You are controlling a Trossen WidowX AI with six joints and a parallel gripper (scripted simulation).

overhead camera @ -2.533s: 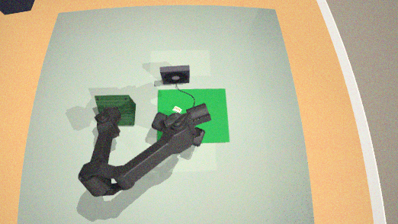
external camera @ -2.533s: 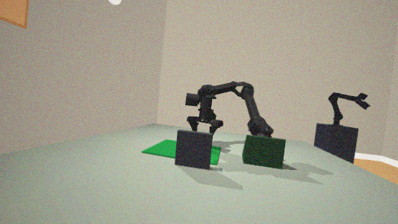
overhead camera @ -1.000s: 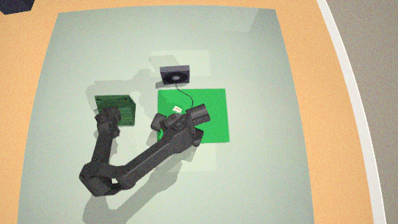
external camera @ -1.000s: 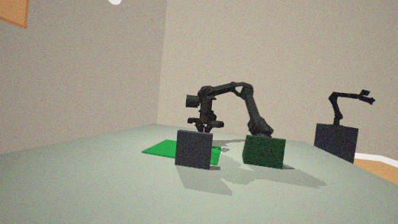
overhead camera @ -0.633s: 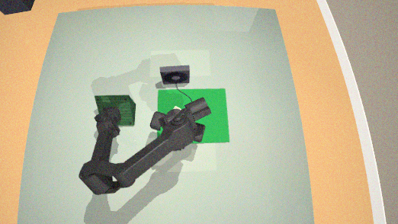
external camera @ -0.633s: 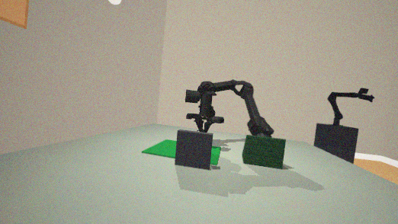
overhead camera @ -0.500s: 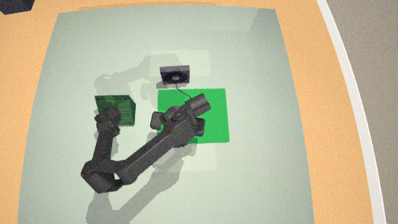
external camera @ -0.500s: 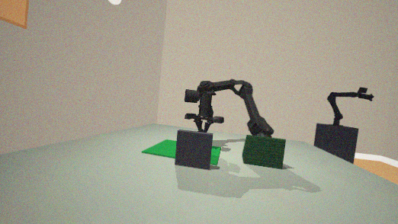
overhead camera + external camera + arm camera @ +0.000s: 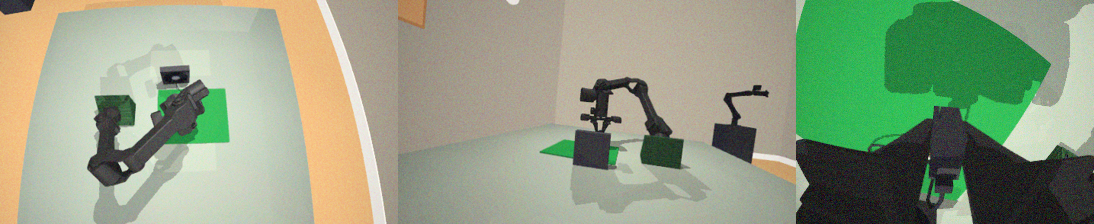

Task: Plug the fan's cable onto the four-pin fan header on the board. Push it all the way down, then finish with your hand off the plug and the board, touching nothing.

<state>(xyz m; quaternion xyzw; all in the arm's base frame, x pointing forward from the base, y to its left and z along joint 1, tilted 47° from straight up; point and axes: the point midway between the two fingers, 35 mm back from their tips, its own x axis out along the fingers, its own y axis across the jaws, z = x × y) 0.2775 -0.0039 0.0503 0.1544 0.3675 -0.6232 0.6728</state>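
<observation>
Now: gripper tip 10 mm past the white four-pin fan header, 60 mm to the right of it and 60 mm above it. Also, from my gripper tip: green circuit board (60 mm ahead, 30 mm to the left, 80 mm below); then fan block (10 mm behind, 190 mm to the left); then dark fan cable plug (10 mm to the left, 10 mm above).
</observation>
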